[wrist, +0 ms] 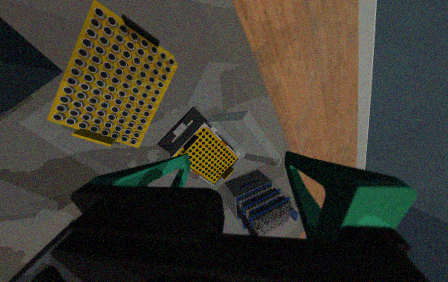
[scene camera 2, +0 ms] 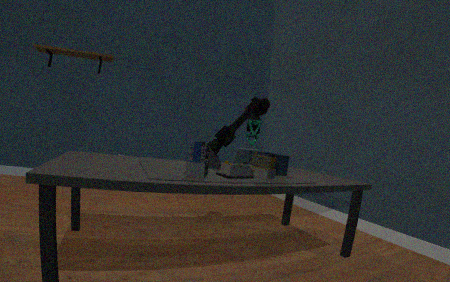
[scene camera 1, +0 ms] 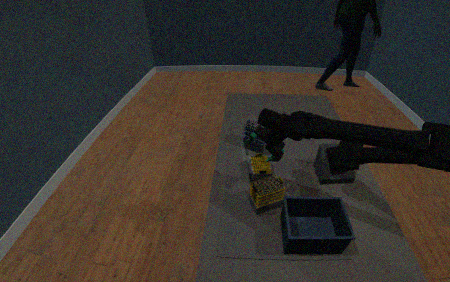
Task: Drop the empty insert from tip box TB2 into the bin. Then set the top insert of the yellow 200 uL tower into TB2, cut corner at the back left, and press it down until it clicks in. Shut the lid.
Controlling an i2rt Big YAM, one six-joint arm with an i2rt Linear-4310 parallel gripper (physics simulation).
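The tip box TB2 [scene camera 2: 241, 170] stands with its clear lid [scene camera 2: 244, 156] [wrist: 252, 137] open. Its yellow insert [scene camera 1: 260, 165] [wrist: 209, 155] has empty holes and sits in the box. The yellow tower [scene camera 1: 267, 190] [scene camera 2: 264, 161] [wrist: 114, 75] stands beside TB2, towards the bin, its top insert full of tips. The bin [scene camera 1: 318, 241] [scene camera 2: 282, 165] is dark blue; a corner of it shows at the left edge in the wrist view. My gripper [scene camera 1: 262, 147] [scene camera 2: 253, 142] [wrist: 234, 158] is open and empty, high above the table near TB2 and the blue tower.
A tower with blue inserts and tips [scene camera 2: 198, 151] [wrist: 266, 205] stands on the other side of TB2 from the yellow tower. A dark flat piece with a pale label [wrist: 186, 131] lies along TB2's side. The arm's base stands on a grey block [scene camera 1: 339, 177]. A person [scene camera 1: 350, 35] is in the background.
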